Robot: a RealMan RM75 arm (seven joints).
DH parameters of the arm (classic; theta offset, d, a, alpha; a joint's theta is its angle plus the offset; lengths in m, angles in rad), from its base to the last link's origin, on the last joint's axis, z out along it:
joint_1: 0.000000 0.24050 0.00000 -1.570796
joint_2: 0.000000 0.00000 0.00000 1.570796
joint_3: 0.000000 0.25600 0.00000 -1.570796
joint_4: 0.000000 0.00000 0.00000 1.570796
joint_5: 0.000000 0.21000 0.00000 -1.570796
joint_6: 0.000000 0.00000 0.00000 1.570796
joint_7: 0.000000 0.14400 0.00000 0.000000
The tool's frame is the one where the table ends.
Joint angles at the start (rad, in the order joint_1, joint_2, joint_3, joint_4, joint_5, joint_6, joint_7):
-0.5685, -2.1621, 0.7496, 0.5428, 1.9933, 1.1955, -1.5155
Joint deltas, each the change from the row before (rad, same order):
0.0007, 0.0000, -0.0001, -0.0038, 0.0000, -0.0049, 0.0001
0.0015, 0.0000, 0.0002, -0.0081, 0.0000, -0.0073, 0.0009
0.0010, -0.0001, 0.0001, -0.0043, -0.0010, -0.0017, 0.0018
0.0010, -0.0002, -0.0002, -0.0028, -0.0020, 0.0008, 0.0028
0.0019, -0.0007, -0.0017, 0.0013, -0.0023, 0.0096, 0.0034
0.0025, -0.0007, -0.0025, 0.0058, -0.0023, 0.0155, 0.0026
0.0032, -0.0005, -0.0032, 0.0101, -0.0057, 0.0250, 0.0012
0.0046, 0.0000, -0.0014, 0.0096, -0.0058, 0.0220, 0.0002
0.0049, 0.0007, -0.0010, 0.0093, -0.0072, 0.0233, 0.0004
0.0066, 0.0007, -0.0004, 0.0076, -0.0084, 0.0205, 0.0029
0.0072, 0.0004, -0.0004, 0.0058, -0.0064, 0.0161, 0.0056
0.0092, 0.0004, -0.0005, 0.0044, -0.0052, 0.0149, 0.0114
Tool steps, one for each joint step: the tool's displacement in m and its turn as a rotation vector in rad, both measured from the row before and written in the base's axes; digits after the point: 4 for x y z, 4 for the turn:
-0.0010, -0.0003, -0.0006, 0.0005, 0.0013, 0.0053
-0.0018, -0.0010, -0.0015, -0.0011, 0.0014, 0.0089
-0.0007, -0.0008, -0.0008, -0.0011, -0.0008, 0.0029
-0.0002, -0.0007, -0.0005, -0.0006, -0.0021, 0.0003
0.0007, -0.0010, 0.0001, -0.0021, -0.0067, -0.0052
0.0014, -0.0010, 0.0010, -0.0021, -0.0090, -0.0091
0.0026, -0.0010, 0.0022, -0.0026, -0.0162, -0.0137
0.0017, -0.0013, 0.0021, -0.0023, -0.0138, -0.0108
0.0017, -0.0014, 0.0024, -0.0023, -0.0147, -0.0114
0.0009, -0.0018, 0.0022, -0.0007, -0.0133, -0.0097
0.0000, -0.0020, 0.0016, 0.0004, -0.0090, -0.0084
-0.0010, -0.0028, 0.0013, 0.0017, -0.0054, -0.0100

